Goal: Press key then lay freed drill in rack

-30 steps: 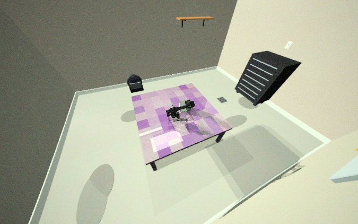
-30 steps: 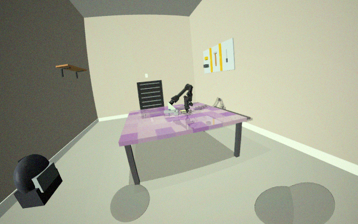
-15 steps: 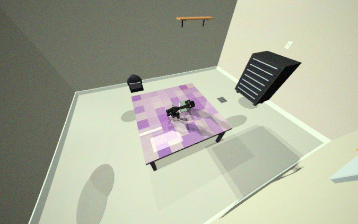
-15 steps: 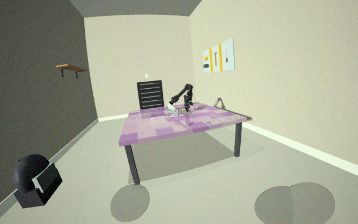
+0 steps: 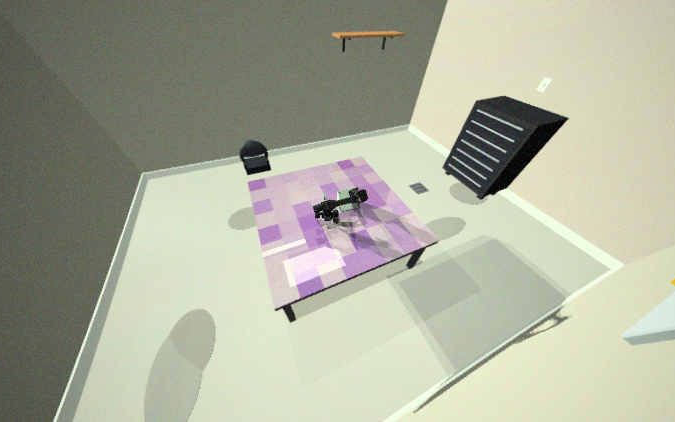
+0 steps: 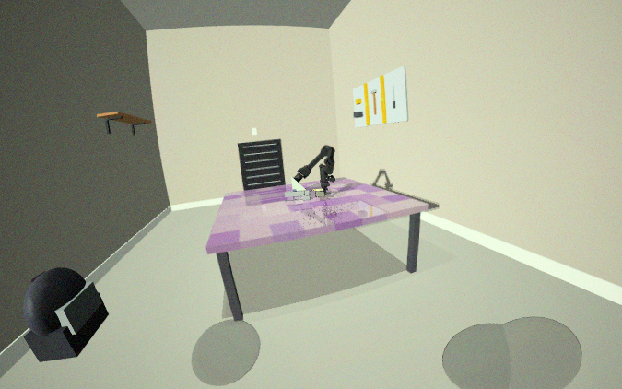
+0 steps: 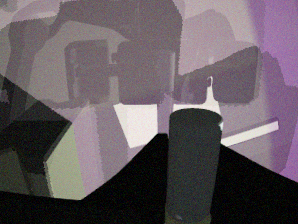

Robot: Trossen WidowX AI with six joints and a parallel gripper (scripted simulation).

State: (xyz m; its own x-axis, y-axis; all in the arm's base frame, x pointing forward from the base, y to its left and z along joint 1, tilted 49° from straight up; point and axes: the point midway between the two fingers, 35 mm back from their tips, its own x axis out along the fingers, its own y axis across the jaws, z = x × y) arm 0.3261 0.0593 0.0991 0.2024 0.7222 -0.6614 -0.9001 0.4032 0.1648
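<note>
Right now my gripper tip is 80 mm past the dark olive block, 10 mm to the left of it and 10 mm above it. The rest, counted from my gripper tip: grey fixture 190 mm to the right, 80 mm behind, 10 mm above.
</note>
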